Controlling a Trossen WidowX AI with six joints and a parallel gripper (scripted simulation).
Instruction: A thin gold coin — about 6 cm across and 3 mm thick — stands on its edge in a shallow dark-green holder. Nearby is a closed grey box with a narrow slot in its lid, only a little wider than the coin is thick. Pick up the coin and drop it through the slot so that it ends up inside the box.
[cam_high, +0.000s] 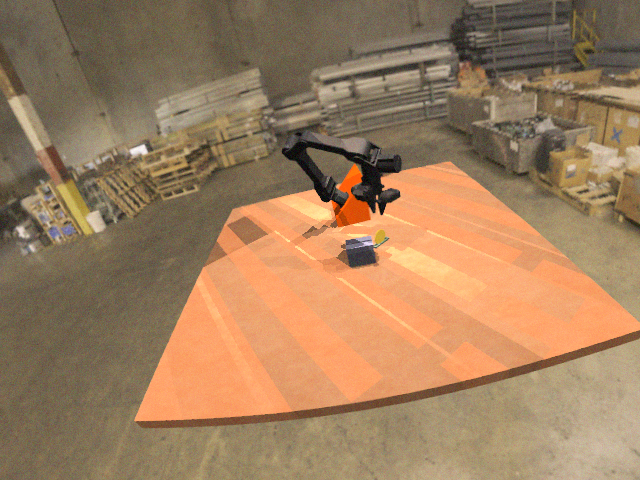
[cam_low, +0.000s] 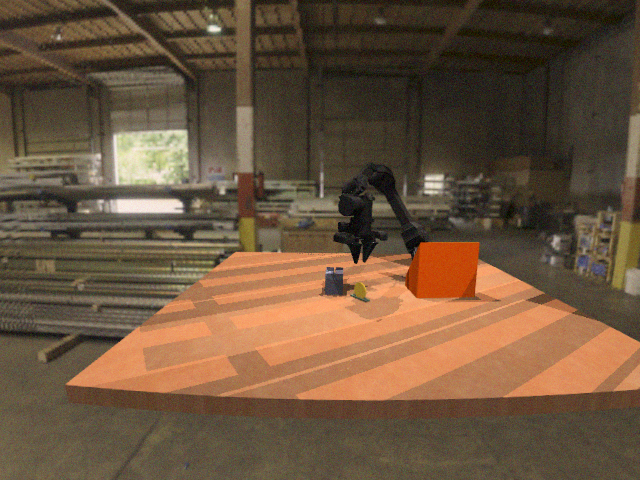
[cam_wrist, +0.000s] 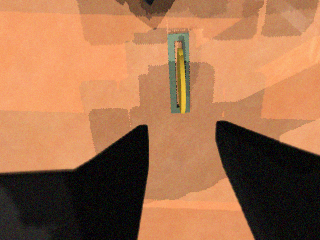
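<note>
Right now the gold coin is 9 cm below my gripper tip.
</note>
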